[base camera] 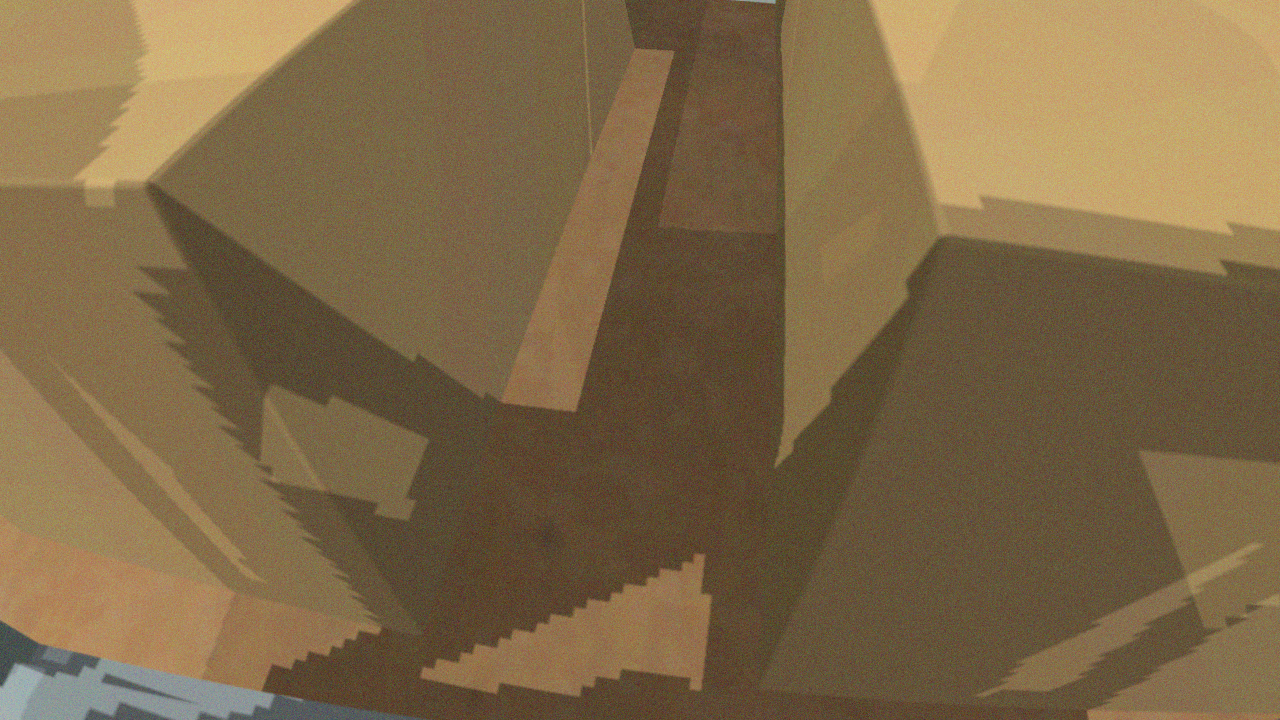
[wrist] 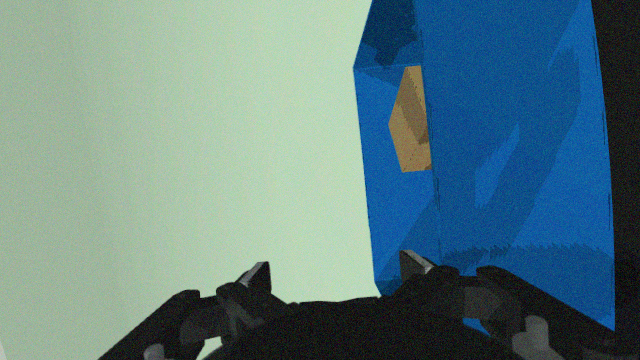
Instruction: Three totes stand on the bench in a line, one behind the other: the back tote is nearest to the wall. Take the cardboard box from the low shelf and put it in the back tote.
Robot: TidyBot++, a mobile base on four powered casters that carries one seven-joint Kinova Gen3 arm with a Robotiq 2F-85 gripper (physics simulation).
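Places are measured from the arm's base along level axes (x ahead, y up, z right), in centimetres.
Where they show: gripper, between the fingertips: (wrist: 334, 271).
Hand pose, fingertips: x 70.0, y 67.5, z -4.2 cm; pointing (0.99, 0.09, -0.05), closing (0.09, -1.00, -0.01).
Things, the pixels of their top centre, and the offset from my fingertips. Level surfaces: height alone.
- blue tote, centre of its top: (wrist: 372, 177) dx +7.8, dy -3.8, dz +5.6 cm
- tan cardboard box, centre of its top: (wrist: 397, 125) dx +3.3, dy -5.6, dz +9.5 cm
- brown wooden surface, height of its surface: dy -107.2 cm
A blue tote (wrist: 555, 210) stands at the right of the wrist view. A tan cardboard box (wrist: 412, 125) shows inside it, partly hidden behind the tote's near wall. From this view I cannot tell which of the three totes this is. My gripper (wrist: 334, 271) is open with nothing between its fingers. Its right fingertip overlaps the lower left part of the tote in the picture, and its left fingertip is over the pale green surface. How high it is relative to the tote's rim is unclear. The gripper does not show in the base camera view.
A pale green surface (wrist: 175, 140) fills the left of the wrist view, beside the tote. A dark strip runs down the right edge. In the base camera view, large tan blocks (base camera: 384, 179) (base camera: 1100, 116) stand left and right of a narrow gap over a brown wooden surface (base camera: 653, 447).
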